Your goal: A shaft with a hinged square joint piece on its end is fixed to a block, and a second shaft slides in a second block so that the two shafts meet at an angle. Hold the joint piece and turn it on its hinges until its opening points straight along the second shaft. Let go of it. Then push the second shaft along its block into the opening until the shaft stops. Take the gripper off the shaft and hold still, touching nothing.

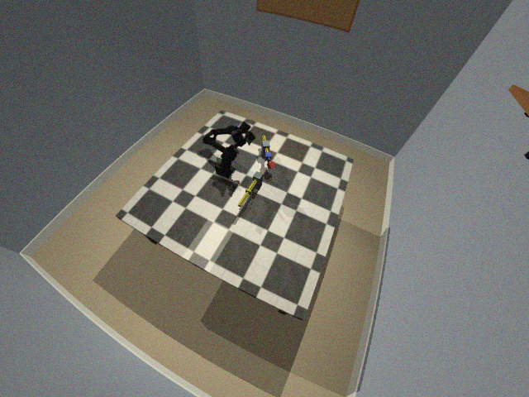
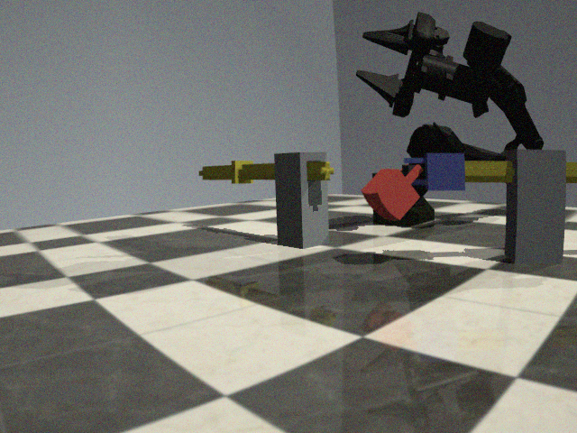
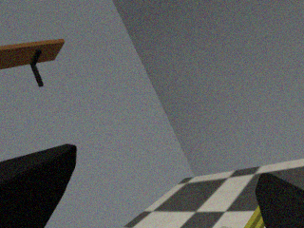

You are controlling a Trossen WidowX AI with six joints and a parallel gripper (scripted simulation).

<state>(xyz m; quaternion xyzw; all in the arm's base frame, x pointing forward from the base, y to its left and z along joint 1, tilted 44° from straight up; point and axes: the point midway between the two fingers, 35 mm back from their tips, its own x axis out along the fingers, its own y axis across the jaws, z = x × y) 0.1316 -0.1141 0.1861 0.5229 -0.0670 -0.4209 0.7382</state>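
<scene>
Right now the red joint piece is 140 mm ahead of my gripper tip, 150 mm to the left of it and 200 mm below it.
</scene>
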